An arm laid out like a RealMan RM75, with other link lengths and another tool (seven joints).
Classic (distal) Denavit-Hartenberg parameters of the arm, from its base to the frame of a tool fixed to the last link. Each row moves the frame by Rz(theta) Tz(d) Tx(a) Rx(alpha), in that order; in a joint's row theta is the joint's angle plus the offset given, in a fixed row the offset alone. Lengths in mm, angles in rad.
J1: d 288.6  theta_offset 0  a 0  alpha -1.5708
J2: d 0  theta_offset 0  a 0  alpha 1.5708
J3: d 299.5  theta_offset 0  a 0  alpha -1.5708
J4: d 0  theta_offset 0  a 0  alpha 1.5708
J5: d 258.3  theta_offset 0  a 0  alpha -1.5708
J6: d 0  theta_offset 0  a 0  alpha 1.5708
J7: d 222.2  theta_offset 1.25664  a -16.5  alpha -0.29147
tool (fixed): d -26  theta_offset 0  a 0  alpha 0
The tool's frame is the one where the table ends.
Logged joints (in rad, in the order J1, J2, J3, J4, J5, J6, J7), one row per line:
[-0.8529, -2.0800, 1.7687, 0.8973, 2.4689, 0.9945, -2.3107]
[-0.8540, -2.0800, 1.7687, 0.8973, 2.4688, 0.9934, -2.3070]
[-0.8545, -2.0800, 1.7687, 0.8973, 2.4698, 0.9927, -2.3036]
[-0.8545, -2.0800, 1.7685, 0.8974, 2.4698, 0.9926, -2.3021]
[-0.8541, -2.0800, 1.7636, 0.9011, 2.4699, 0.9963, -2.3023]
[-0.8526, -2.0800, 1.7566, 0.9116, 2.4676, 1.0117, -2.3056]
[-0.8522, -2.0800, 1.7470, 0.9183, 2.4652, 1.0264, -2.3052]
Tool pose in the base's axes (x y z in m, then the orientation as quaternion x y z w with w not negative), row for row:
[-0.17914, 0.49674, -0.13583, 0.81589, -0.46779, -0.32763, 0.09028]
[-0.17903, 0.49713, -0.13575, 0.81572, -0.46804, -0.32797, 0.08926]
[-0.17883, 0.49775, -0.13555, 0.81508, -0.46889, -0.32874, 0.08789]
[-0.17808, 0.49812, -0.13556, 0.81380, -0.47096, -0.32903, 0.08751]
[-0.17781, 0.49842, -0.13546, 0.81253, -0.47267, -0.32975, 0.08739]
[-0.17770, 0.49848, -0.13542, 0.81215, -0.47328, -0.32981, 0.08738]
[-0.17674, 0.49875, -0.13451, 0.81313, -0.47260, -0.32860, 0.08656]
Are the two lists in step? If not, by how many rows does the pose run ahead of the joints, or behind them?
The pose runs 2 rows behind the joints: the pose in row i belongs to the joints in row i - 2.
